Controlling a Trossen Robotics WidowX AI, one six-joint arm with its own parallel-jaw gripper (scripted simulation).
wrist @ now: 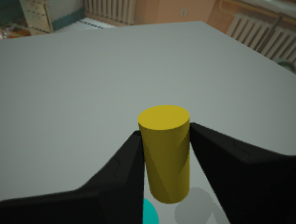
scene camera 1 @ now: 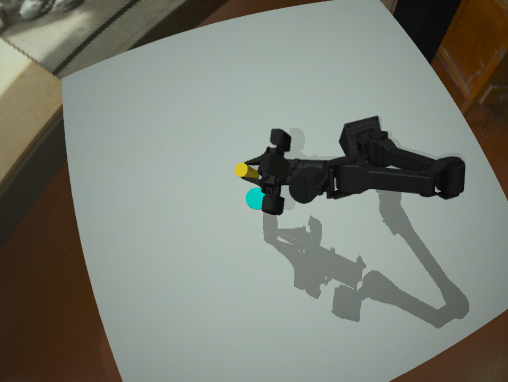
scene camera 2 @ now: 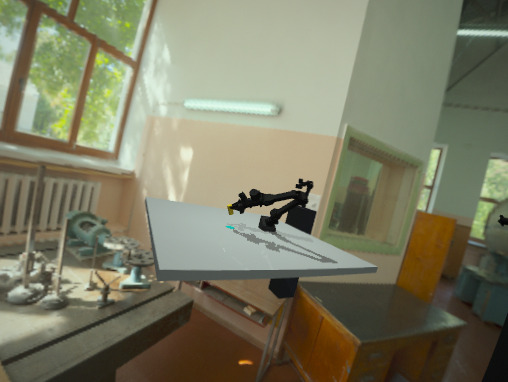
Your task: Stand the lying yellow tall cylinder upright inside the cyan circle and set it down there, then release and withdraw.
Scene:
gripper: holds a yellow cylinder [wrist: 165, 129]

